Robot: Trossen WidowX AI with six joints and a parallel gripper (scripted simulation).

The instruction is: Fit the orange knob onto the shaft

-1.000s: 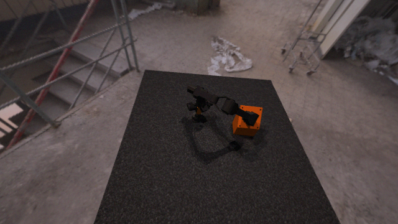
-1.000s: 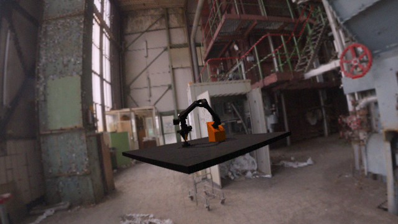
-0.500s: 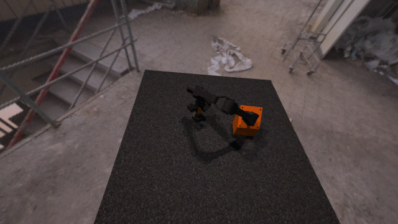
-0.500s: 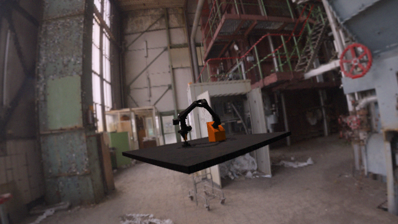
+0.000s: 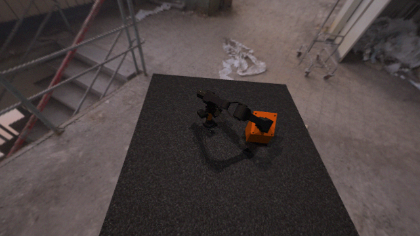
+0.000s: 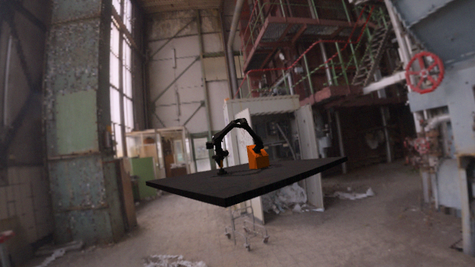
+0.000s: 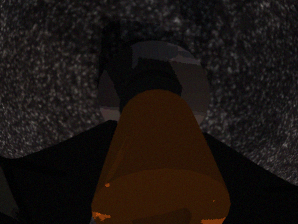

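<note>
My gripper tip is now 4 cm above the pedestal. Round my gripper tip: orange knob (2 cm above).
</note>
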